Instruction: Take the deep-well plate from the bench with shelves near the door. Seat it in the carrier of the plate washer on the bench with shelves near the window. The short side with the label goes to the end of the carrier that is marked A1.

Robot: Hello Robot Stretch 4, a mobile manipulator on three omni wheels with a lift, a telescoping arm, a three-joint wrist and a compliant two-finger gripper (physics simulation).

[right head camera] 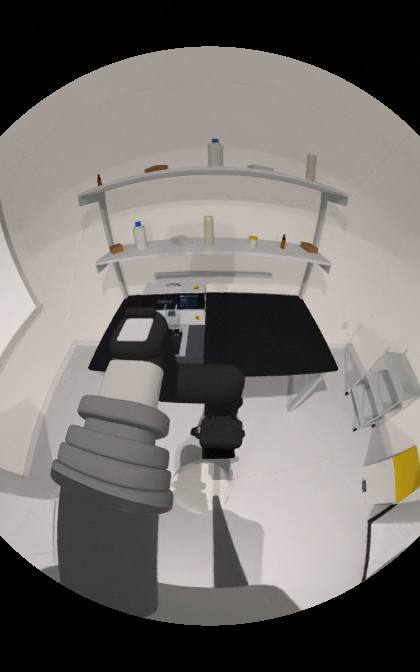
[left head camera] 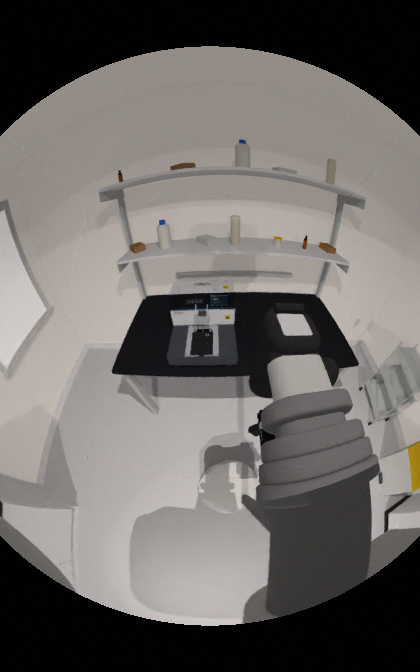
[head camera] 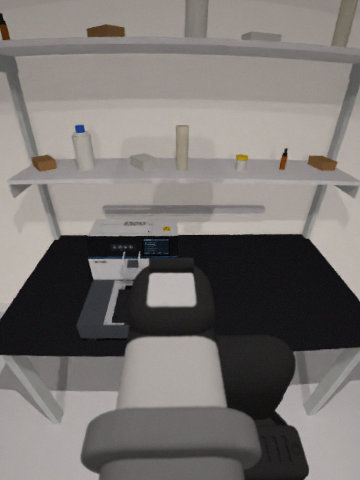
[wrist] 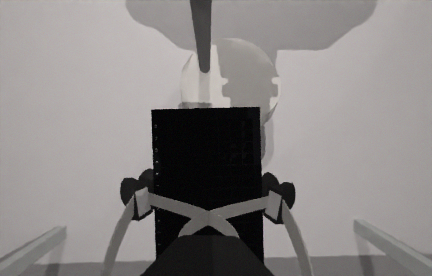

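Where they show: gripper, fingertip midpoint: (wrist: 209, 186); robot's base at its link origin: (wrist: 226, 93).
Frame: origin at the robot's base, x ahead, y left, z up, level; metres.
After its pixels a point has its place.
Note:
The black deep-well plate (wrist: 207, 160) {x 0.187, y -0.088, z 1.035 m} is held between the two fingertips of my gripper (wrist: 209, 186) {x 0.217, y -0.087, z 0.989 m} in the wrist view, with small marks along its left long edge. Its lower part is hidden by the fingers and the gripper body. Its label does not show. In the right head view the plate (right head camera: 218, 454) shows as a dark edge below the wrist. The plate washer (head camera: 134, 245) {x 0.892, y 0.148, z 0.973 m} (left head camera: 202, 316) (right head camera: 196, 317) stands on the left part of the black bench (head camera: 280, 295) {x 0.841, y -0.479, z 0.734 m} (left head camera: 145, 340) (right head camera: 270, 335). Its carrier (left head camera: 216, 345) faces front; my arm partly covers it in the head and right head views. The A1 mark cannot be read.
Two shelves with bottles, boxes and tubes hang above the bench; the lower shelf (head camera: 210, 176) {x 1.069, y -0.157, z 1.192 m} is nearest. The window (left head camera: 20, 295) is at the left. A grey cart (left head camera: 364, 389) (right head camera: 354, 400) and a white and yellow box (left head camera: 397, 470) (right head camera: 382, 485) stand at the right. Bench legs (head camera: 37, 390) {x 0.618, y 0.620, z 0.356 m} (wrist: 35, 250) {x 0.632, y -0.765, z 0.197 m} reach the floor.

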